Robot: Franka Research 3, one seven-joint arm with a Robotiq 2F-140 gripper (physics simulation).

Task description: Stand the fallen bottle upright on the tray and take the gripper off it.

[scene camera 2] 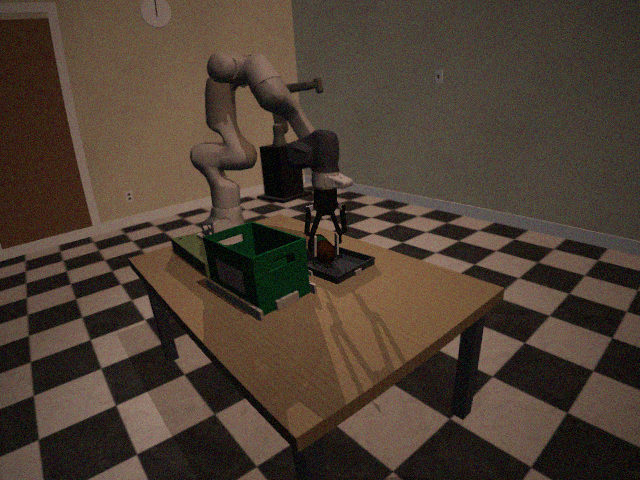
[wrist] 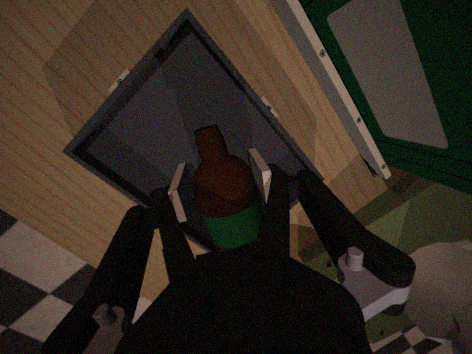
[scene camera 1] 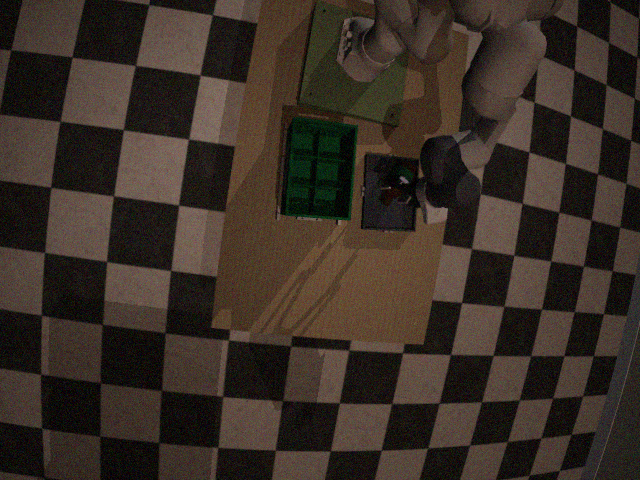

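A brown bottle [scene camera 1: 392,195] [scene camera 2: 325,252] [wrist: 222,175] with a green band lies on its side on the dark, shallow tray [scene camera 1: 387,219] [scene camera 2: 343,268] [wrist: 210,75]. In the wrist view its neck points up the picture, over the tray's middle, and its base end is hidden behind the gripper's black body. My gripper [scene camera 1: 398,192] [scene camera 2: 326,245] [wrist: 220,167] comes down from above and is shut on the bottle. One light finger pad stands at each side of the brown body, close against it.
A tall green crate [scene camera 1: 354,170] [scene camera 2: 281,273] [wrist: 420,165] stands beside the tray, higher than its rim. A green board [scene camera 1: 330,93] [scene camera 2: 186,248] [wrist: 425,210] under the arm's base lies behind them. The wooden table [scene camera 1: 320,289] [scene camera 2: 361,330] [wrist: 30,100] bears these.
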